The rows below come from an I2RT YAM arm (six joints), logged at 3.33 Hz.
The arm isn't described. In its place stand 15 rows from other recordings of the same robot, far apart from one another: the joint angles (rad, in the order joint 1, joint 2, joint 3, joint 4, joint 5, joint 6), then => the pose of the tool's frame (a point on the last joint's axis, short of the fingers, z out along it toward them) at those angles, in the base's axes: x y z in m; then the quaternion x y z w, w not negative.
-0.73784, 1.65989, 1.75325, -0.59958, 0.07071, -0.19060 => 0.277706 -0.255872 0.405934 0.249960 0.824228 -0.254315 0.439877
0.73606, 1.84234, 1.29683, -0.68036, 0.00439, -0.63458 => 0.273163 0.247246 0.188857 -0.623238 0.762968 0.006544 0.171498
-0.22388, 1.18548, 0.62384, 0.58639, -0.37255, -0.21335 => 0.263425 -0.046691 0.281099 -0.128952 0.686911 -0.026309 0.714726
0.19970, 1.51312, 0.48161, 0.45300, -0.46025, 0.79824 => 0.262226 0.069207 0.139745 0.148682 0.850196 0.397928 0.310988
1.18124, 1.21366, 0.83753, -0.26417, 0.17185, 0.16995 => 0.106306 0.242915 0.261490 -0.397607 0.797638 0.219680 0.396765
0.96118, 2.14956, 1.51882, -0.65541, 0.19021, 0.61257 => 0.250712 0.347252 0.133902 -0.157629 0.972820 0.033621 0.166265
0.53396, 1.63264, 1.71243, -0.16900, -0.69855, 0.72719 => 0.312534 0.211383 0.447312 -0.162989 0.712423 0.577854 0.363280
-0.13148, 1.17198, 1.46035, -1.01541, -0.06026, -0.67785 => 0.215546 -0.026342 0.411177 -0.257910 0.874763 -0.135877 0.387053
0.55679, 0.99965, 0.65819, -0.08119, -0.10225, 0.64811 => 0.191654 0.123583 0.265216 0.010554 0.838992 0.342684 0.422551
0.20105, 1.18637, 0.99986, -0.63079, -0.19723, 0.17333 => 0.241008 0.056238 0.292334 -0.049043 0.924757 0.158084 0.342678
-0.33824, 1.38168, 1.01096, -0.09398, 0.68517, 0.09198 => 0.286146 -0.124535 0.294442 0.343468 0.745343 -0.344448 0.455906
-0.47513, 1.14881, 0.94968, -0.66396, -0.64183, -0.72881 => 0.214757 -0.086511 0.286795 -0.221030 0.869177 0.057678 0.438578
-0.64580, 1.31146, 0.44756, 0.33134, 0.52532, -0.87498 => 0.186778 -0.163110 0.168138 0.032100 0.847708 -0.493546 0.191763
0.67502, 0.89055, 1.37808, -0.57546, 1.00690, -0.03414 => 0.124167 0.060851 0.478348 0.081265 0.718933 -0.151367 0.673513
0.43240, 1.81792, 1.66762, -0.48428, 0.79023, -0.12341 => 0.387919 0.151178 0.333399 -0.058956 0.839708 -0.275334 0.464334
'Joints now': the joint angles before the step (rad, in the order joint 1, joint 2, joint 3, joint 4, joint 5, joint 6). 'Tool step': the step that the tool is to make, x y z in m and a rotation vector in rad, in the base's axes. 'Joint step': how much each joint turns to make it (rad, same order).
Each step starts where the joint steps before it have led.
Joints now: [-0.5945, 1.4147, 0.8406, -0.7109, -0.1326, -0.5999]
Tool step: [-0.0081, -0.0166, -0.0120, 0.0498, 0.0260, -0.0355]
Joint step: [-0.0777, 0.0515, -0.0010, -0.0031, -0.0347, -0.0349]
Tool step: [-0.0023, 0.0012, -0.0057, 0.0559, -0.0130, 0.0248]
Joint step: [-0.0101, 0.0115, -0.0131, -0.0050, -0.0580, -0.0235]
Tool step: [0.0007, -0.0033, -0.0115, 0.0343, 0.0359, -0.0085]
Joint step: [-0.0090, 0.0502, -0.0001, 0.0008, -0.0038, 0.0002]
